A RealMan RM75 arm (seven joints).
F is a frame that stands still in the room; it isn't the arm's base.
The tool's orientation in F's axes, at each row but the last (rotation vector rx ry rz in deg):
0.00, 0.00, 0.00
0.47, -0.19, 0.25
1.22, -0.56, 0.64
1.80, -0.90, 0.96
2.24, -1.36, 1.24
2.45, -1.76, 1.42
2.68, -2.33, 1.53
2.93, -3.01, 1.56
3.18, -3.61, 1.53
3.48, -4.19, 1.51
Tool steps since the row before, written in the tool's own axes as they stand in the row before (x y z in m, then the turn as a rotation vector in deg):
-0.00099, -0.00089, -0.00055, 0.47, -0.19, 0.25
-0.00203, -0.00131, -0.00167, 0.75, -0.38, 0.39
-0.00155, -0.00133, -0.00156, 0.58, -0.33, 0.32
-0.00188, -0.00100, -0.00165, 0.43, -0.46, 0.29
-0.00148, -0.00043, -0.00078, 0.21, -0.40, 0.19
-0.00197, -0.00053, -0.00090, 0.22, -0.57, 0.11
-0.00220, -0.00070, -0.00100, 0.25, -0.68, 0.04
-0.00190, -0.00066, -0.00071, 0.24, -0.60, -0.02
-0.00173, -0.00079, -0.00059, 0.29, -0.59, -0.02
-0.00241, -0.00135, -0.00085, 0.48, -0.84, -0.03
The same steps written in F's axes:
-0.00099, -0.00089, -0.00055, 0.47, -0.19, 0.25
-0.00202, -0.00131, -0.00169, 0.75, -0.38, 0.39
-0.00152, -0.00131, -0.00160, 0.58, -0.33, 0.32
-0.00184, -0.00098, -0.00171, 0.43, -0.46, 0.28
-0.00145, -0.00043, -0.00083, 0.21, -0.40, 0.18
-0.00193, -0.00054, -0.00098, 0.23, -0.57, 0.09
-0.00214, -0.00071, -0.00112, 0.27, -0.67, 0.02
-0.00184, -0.00067, -0.00084, 0.26, -0.59, -0.04
-0.00167, -0.00080, -0.00074, 0.31, -0.58, -0.03
-0.00230, -0.00135, -0.00110, 0.50, -0.82, -0.04

